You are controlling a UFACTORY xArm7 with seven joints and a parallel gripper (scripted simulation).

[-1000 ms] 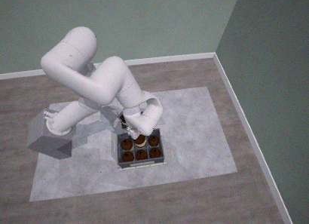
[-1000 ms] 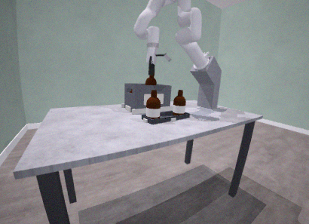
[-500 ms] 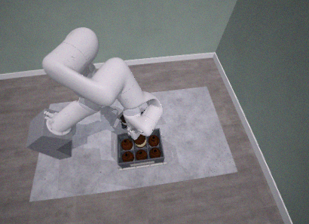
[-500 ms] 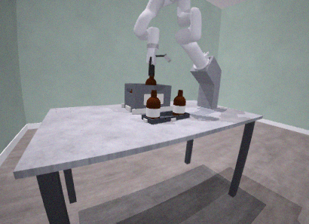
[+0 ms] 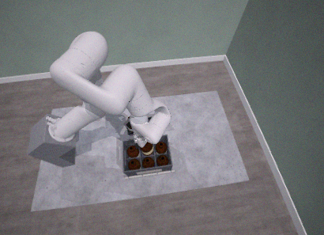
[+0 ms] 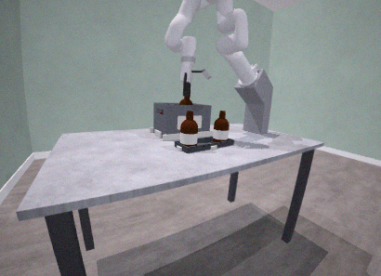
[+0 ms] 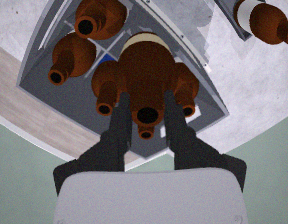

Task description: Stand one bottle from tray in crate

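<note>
Now: hand 8 cm above the glass bottle. The rest, counted from my hand: grey crate 16 cm below, 4 cm to the right, 1 cm ahead; then dark tray 23 cm below, 20 cm to the left, 6 cm behind.
</note>
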